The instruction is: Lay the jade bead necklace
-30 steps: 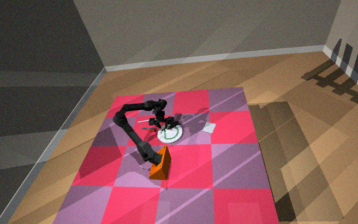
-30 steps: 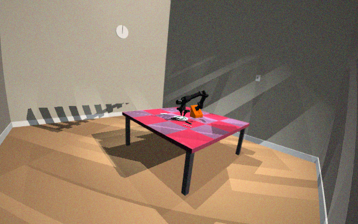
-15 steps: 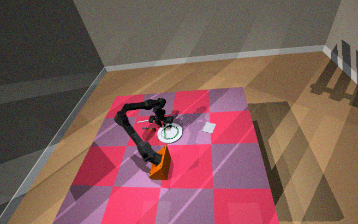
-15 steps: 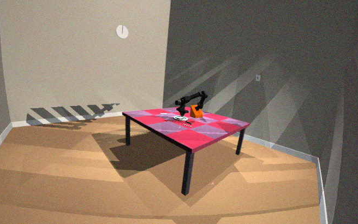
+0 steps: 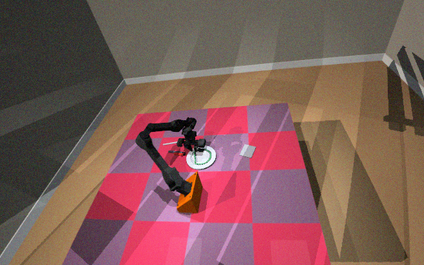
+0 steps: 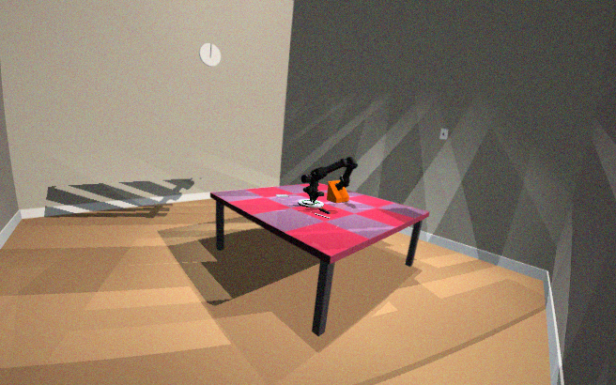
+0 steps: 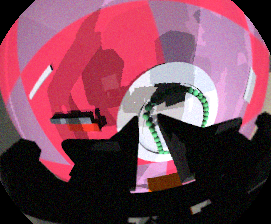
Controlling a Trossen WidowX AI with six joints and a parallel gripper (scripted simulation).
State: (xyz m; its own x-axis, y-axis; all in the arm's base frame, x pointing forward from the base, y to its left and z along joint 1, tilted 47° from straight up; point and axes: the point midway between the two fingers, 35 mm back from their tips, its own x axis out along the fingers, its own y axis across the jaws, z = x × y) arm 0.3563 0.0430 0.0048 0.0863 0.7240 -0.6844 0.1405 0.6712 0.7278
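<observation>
Now: gripper tip 4 cm past the round white bead board, 5 cm to the left of it and 2 cm above it. From my gripper tip the other things lie so: red-handled tool (1 cm ahead, 13 cm to the left, 2 cm below); flat grey pad (36 cm to the right, 3 cm below); thin white rod (11 cm ahead, 20 cm to the left, 2 cm below).
</observation>
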